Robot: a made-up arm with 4 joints. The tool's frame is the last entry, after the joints. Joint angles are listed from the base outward.
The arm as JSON. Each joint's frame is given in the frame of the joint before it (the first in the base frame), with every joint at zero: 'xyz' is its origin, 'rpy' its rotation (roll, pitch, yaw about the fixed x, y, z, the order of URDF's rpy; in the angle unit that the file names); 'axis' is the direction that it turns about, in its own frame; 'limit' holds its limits. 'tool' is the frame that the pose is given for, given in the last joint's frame.
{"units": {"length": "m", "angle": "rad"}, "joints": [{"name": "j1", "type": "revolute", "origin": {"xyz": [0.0, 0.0, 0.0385], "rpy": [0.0, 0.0, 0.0]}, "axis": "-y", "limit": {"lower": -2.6, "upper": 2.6}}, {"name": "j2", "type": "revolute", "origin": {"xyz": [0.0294, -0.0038, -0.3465], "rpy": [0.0, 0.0, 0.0]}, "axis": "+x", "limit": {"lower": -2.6, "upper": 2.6}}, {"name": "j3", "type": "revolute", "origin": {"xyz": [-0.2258, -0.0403, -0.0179], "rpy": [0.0, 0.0, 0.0]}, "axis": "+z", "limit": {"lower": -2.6, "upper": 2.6}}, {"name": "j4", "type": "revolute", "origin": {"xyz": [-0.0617, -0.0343, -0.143], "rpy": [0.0, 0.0, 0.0]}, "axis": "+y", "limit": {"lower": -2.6, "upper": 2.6}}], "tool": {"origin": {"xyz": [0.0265, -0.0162, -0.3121], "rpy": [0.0, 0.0, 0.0]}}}
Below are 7 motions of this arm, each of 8 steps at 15 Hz.
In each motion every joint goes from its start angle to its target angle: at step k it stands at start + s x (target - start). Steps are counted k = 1, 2, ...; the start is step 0. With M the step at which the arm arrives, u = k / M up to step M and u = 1 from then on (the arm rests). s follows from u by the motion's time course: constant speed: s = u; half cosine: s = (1 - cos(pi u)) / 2; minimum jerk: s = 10 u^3 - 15 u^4 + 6 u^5.
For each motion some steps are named. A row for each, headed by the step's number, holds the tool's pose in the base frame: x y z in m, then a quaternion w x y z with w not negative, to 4 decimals.
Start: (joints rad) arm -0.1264 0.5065 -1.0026 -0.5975
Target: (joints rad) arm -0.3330 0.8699 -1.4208 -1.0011
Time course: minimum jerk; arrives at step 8
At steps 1, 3, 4, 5, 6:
1: -0.2665 0.0337 -0.7209 0.8519 0.0393 -0.0798 -0.5162
3: -0.3099 0.0426 -0.6949 0.8225 0.0102 -0.0572 -0.5657
4: -0.3505 0.0492 -0.6687 0.7966 -0.0224 -0.0331 -0.6031
5: -0.3928 0.0553 -0.6383 0.7707 -0.0610 -0.0050 -0.6342
6: -0.4257 0.0598 -0.6118 0.7512 -0.0939 0.0189 -0.6531

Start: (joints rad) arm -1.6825 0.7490 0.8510 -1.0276
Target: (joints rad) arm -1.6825 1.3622 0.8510 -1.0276
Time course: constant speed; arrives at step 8
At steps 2, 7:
2: -0.4561 0.2878 0.1037 0.8340 0.4479 0.0932 -0.3084
7: -0.3396 0.3093 0.0906 0.7699 0.4396 0.0002 -0.4626

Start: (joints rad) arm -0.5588 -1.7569 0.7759 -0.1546
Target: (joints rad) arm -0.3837 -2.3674 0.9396 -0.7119
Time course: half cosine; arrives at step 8
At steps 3, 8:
3: -0.1775 -0.4106 -0.0425 0.4841 -0.6011 0.3764 0.5125
8: -0.0995 -0.3129 -0.0480 0.4006 -0.6159 0.3586 0.5759

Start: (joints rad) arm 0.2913 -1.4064 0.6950 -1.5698
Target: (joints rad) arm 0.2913 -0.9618 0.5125 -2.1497
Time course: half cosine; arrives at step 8
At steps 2, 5, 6, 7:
2: 0.1547 -0.0926 -0.3770 0.5850 -0.2940 -0.4970 0.5695
5: 0.1218 -0.0021 -0.3247 0.4811 -0.1566 -0.6782 0.5330
6: 0.1043 0.0151 -0.3036 0.4422 -0.1194 -0.7256 0.5135
7: 0.0908 0.0237 -0.2890 0.4145 -0.0958 -0.7553 0.4986

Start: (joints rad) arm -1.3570 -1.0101 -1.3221 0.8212
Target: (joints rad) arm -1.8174 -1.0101 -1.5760 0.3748
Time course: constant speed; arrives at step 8
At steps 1, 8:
1: -0.7702 -0.2390 0.2223 0.5842 -0.5323 0.4647 -0.3993
8: -0.6051 -0.3351 0.4446 0.5872 -0.6660 0.3922 -0.2406

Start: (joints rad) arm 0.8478 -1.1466 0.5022 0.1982
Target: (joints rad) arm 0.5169 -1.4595 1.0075 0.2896
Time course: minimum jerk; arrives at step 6
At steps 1, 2, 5, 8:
1: 0.1354 -0.4894 -0.4295 0.8125 -0.5658 -0.1187 -0.0752
2: 0.0873 -0.4946 -0.4093 0.8007 -0.5951 -0.0531 -0.0433
5: -0.0747 -0.4891 -0.2748 0.6924 -0.6763 0.2326 0.0955
8: -0.0801 -0.4877 -0.2672 0.6850 -0.6782 0.2457 0.1018

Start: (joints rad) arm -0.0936 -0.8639 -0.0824 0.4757
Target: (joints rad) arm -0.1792 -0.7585 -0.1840 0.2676
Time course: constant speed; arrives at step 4
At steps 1, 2, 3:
1: -0.4329 -0.3915 -0.5134 0.8852 -0.3937 0.2216 -0.1111
2: -0.4322 -0.3868 -0.5211 0.8940 -0.3838 0.2050 -0.1069
3: -0.4317 -0.3815 -0.5279 0.9021 -0.3741 0.1884 -0.1038

